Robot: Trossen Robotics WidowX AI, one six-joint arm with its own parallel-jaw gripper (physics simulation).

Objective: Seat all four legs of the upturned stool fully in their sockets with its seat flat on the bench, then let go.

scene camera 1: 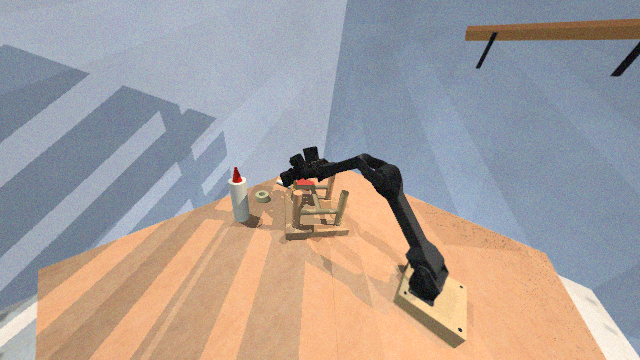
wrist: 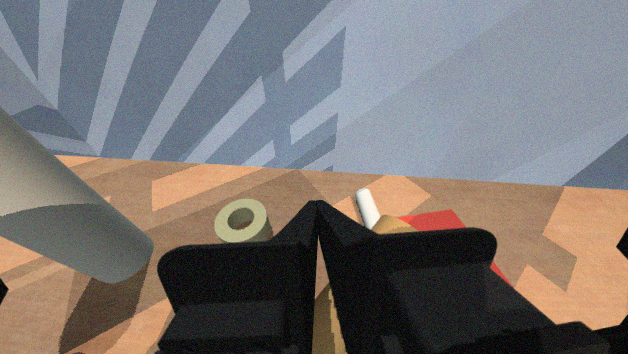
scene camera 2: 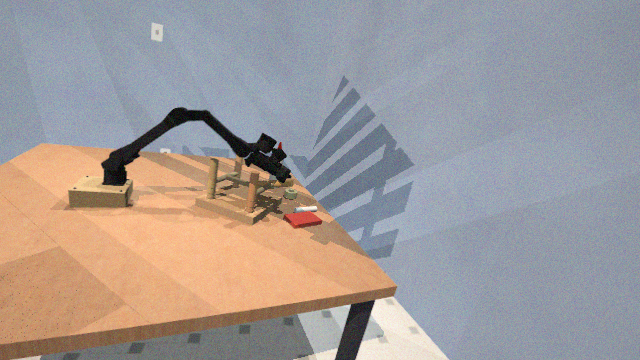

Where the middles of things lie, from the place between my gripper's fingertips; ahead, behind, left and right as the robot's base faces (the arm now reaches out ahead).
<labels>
The wooden stool leg (wrist: 326, 325) is 7 cm behind my hand and 3 cm below it. The rest, counted from my hand: tape roll (wrist: 232, 215) 5 cm ahead, 9 cm to the left, 12 cm below; then red flat block (wrist: 447, 219) 2 cm ahead, 16 cm to the right, 13 cm below; then white glue bottle with red cap (scene camera 1: 237, 185) 1 cm ahead, 23 cm to the left, 1 cm below.
</labels>
